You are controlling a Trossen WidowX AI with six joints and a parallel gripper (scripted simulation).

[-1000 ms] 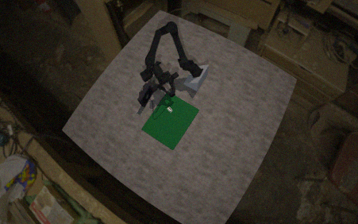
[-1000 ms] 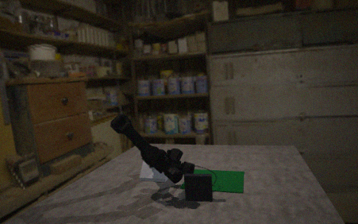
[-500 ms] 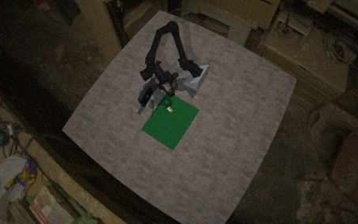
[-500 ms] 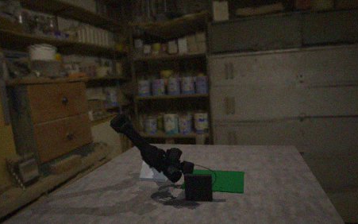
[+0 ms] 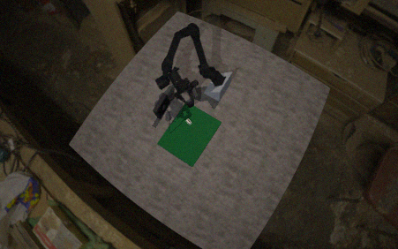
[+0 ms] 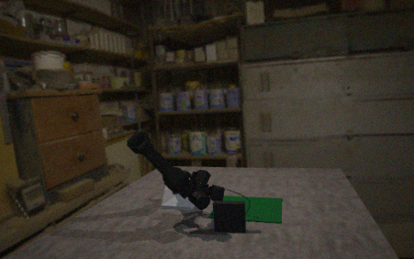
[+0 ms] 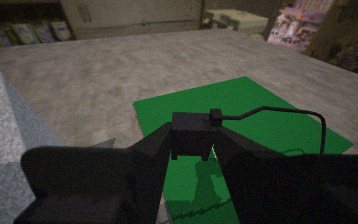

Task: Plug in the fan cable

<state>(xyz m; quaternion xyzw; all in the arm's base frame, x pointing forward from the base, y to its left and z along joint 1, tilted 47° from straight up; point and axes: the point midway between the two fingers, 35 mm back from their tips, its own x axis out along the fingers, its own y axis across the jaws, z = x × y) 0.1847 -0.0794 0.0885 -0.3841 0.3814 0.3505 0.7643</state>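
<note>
The dark fan lies 6 cm ahead of my gripper tip, 15 cm to the right of it and 4 cm below it. Also, from my gripper tip: green board: 13 cm ahead, 4 cm to the left, 11 cm below; dark plug: 1 cm below.
</note>
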